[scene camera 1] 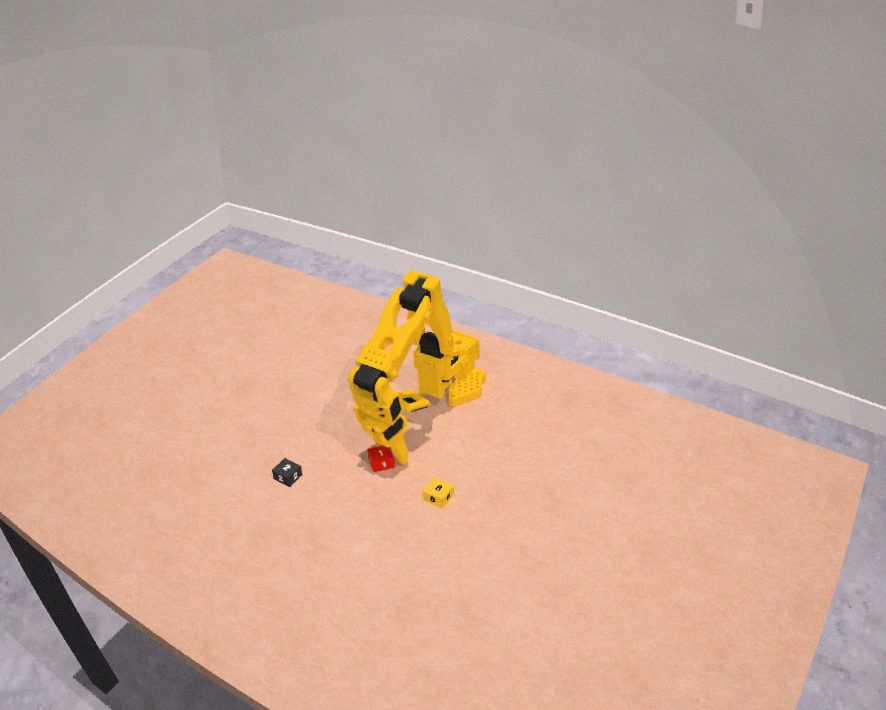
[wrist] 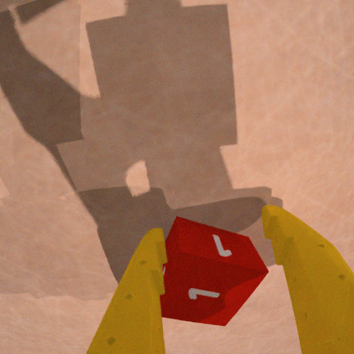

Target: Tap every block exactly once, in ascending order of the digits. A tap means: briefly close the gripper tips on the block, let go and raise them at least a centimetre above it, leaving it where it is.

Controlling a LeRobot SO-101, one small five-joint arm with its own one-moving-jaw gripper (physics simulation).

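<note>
A red block (scene camera 1: 380,459) (wrist: 210,272) with the digit 1 stands on the table, at the gripper in the scene view. My gripper (scene camera 1: 397,457) (wrist: 214,220) is open in a V. In the wrist view the red block lies between the two jaws, close along the left jaw, with a gap to the right jaw. A black block (scene camera 1: 286,472) with the digit 2 is to the left in the scene view. A yellow block (scene camera 1: 438,492), whose digit looks like an 8 on top and a 6 on a side, is to the right and nearer the camera.
The arm's base (scene camera 1: 467,388) stands at the back of the table (scene camera 1: 591,532), behind the blocks. The table's front left edge runs past the black block at some distance. The arm's shadow falls over the table around the red block in the wrist view.
</note>
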